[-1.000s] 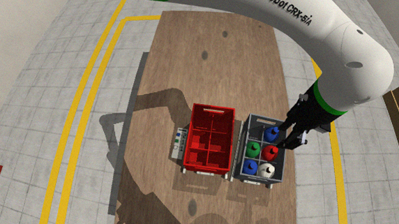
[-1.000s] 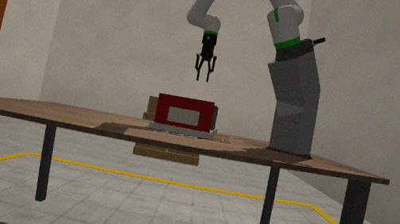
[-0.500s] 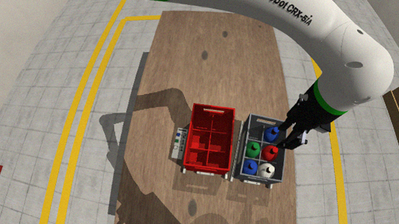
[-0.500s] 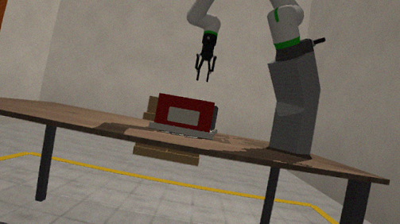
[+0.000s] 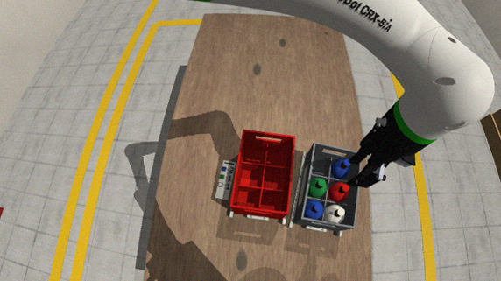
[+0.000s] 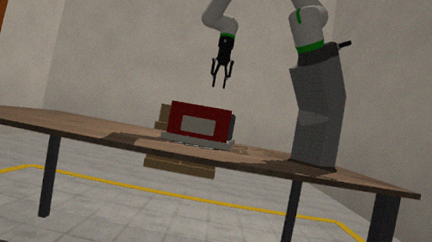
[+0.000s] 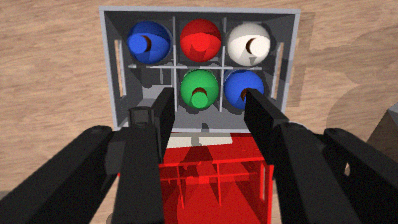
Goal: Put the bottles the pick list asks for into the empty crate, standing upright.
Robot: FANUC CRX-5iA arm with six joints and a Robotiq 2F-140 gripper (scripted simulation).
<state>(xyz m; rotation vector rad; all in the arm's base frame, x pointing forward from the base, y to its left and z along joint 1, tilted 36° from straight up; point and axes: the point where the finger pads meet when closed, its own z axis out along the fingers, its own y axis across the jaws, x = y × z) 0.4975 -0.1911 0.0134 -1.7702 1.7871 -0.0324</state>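
My hand is 8 cm past the white-label bottle, 5 cm to the left of it and 27 cm above it. Also, from my hand: grey crate (1 cm ahead, 27 cm below); green-label bottle (5 cm to the left, 27 cm below); red-label bottle (1 cm ahead, 4 cm to the right, 27 cm below).
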